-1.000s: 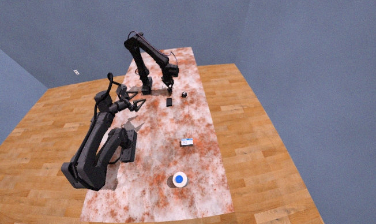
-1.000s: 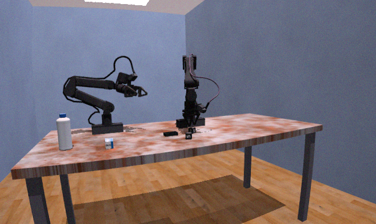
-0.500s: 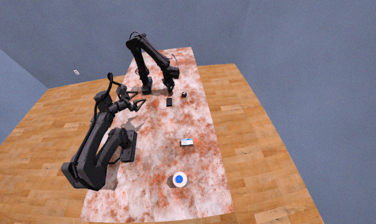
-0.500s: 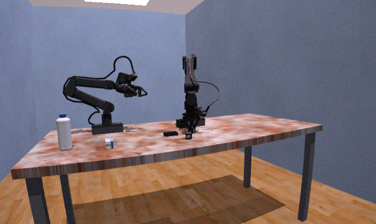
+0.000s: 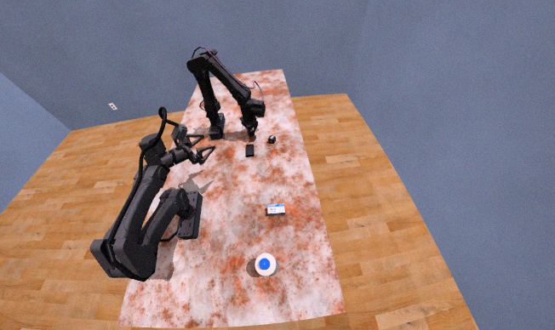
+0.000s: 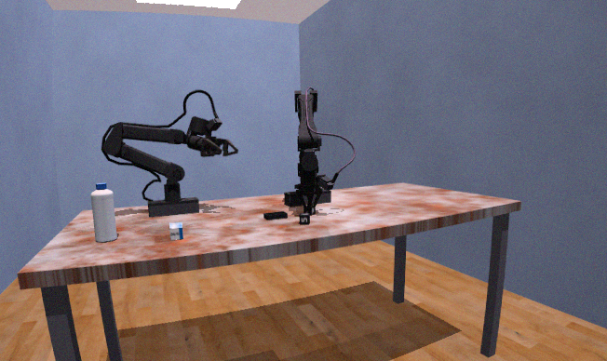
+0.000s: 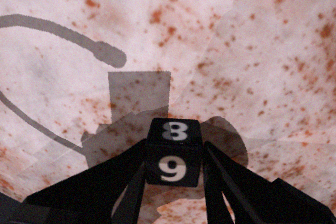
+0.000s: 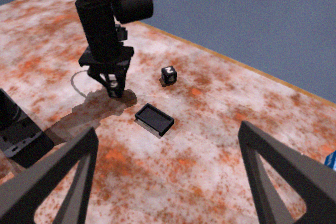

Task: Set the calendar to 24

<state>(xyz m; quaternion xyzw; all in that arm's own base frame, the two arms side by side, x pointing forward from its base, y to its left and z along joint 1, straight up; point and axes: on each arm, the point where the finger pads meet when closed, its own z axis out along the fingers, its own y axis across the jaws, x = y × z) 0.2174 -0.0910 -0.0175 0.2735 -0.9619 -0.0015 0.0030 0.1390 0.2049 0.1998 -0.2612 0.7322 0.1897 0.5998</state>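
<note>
Right now the black tray is 130 mm to the right of my left hand and 10 mm below it. Round my left hand: white box 150 mm ahead, 470 mm to the right, 10 mm below; white bottle 120 mm ahead, 690 mm to the right, 60 mm above.
</note>
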